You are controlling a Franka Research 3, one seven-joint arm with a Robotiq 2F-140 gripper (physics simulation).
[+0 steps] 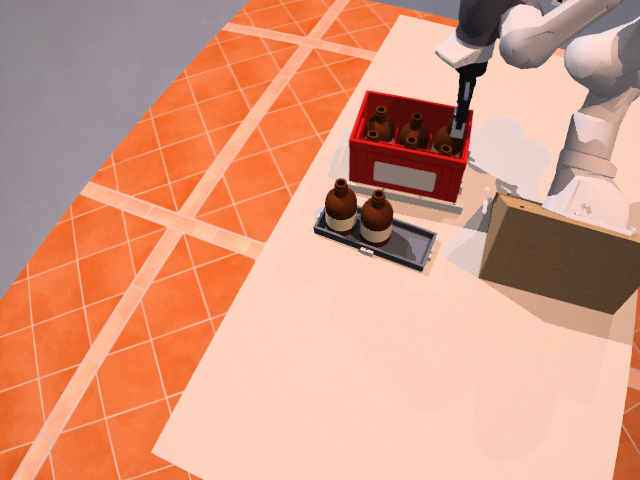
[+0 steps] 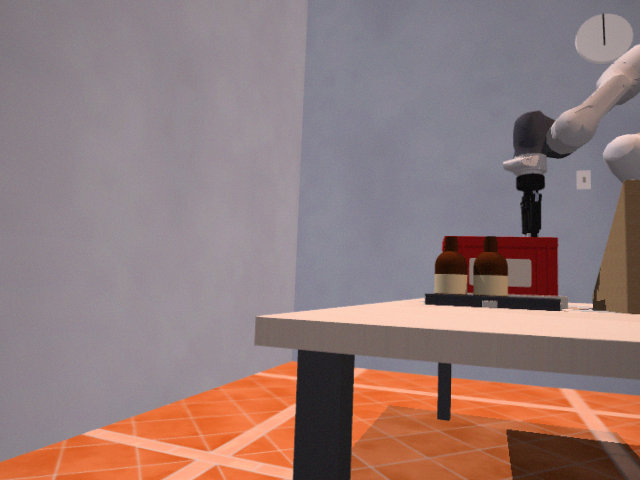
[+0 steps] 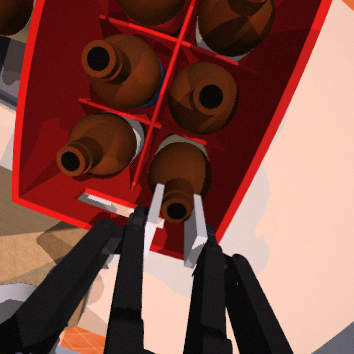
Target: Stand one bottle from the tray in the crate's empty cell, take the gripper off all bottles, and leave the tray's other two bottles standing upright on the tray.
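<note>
My gripper (image 1: 458, 129) (image 2: 530, 235) (image 3: 174, 201) is shut on the neck of a brown bottle (image 1: 444, 141) (image 3: 180, 172). This bottle is low inside a back corner cell of the red crate (image 1: 360, 167) (image 2: 545, 268) (image 3: 35, 150), on the robot's side, and looks about upright. Its base is hidden, so I cannot tell whether it rests on the crate floor. Two brown bottles with cream labels, one at the left end (image 1: 340, 209) (image 2: 450, 268) and one near the middle (image 1: 376, 221) (image 2: 490, 268), stand upright on the dark tray (image 1: 428, 253) (image 2: 532, 302).
Several other brown bottles stand in the crate's other cells, including one beside the held bottle (image 3: 205, 95) and one across the divider (image 3: 102, 145). A tall wooden block (image 1: 558, 258) (image 2: 631, 248) stands right of the tray, near the arm's base. The crate walls rise around the held bottle.
</note>
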